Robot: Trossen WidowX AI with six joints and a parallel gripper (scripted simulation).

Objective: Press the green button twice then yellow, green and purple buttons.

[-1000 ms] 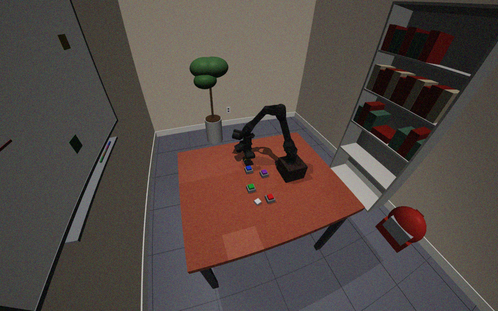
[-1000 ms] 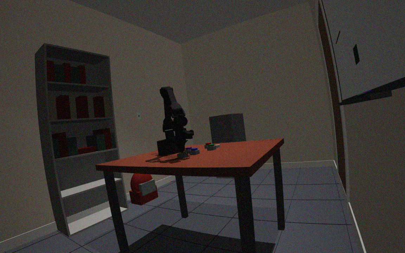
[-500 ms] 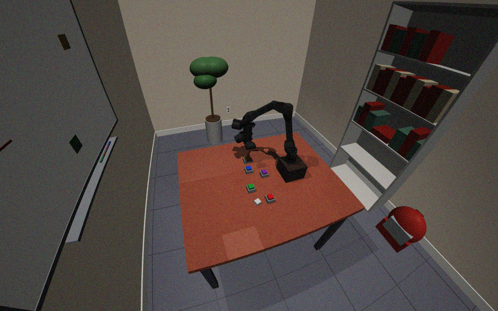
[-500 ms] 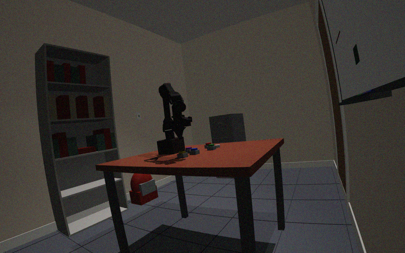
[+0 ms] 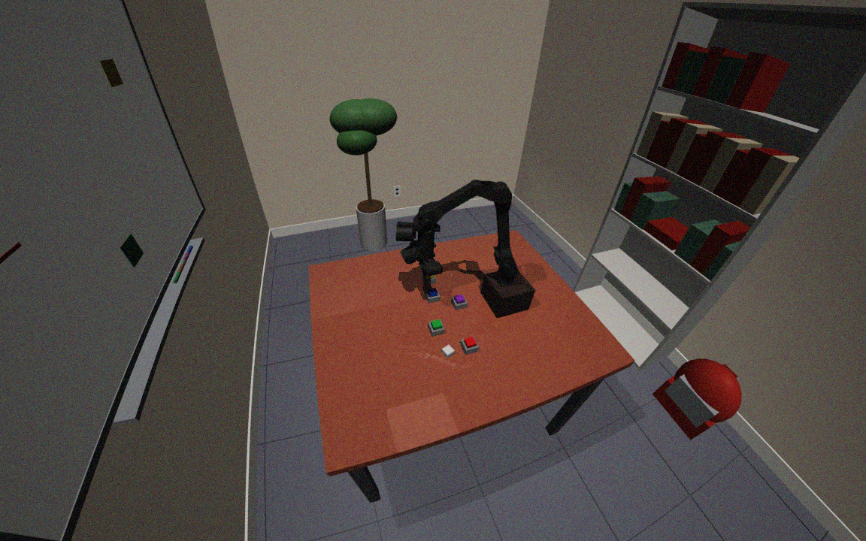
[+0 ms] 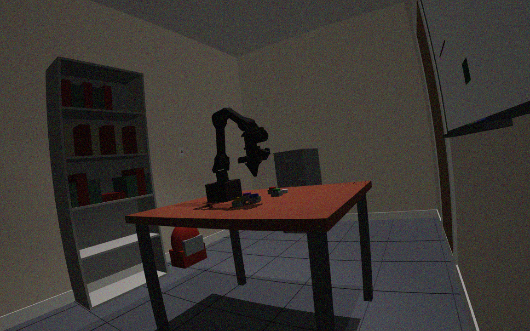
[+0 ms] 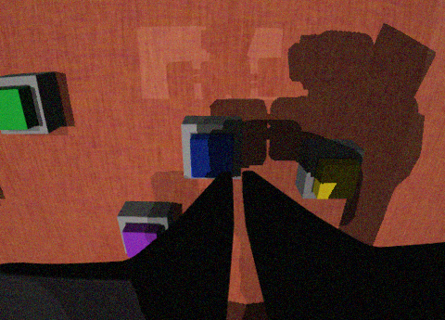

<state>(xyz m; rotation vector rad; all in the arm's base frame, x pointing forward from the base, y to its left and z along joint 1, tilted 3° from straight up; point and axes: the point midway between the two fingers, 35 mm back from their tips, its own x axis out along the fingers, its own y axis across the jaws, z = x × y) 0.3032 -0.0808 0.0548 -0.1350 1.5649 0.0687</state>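
The green button is 170 mm to the left of my gripper tip and 90 mm below it. Round my gripper tip: yellow button (90 mm to the right, 90 mm below, 40 mm behind); blue button (90 mm below, 30 mm behind, 10 mm to the left); purple button (130 mm behind, 90 mm below, 70 mm to the left).
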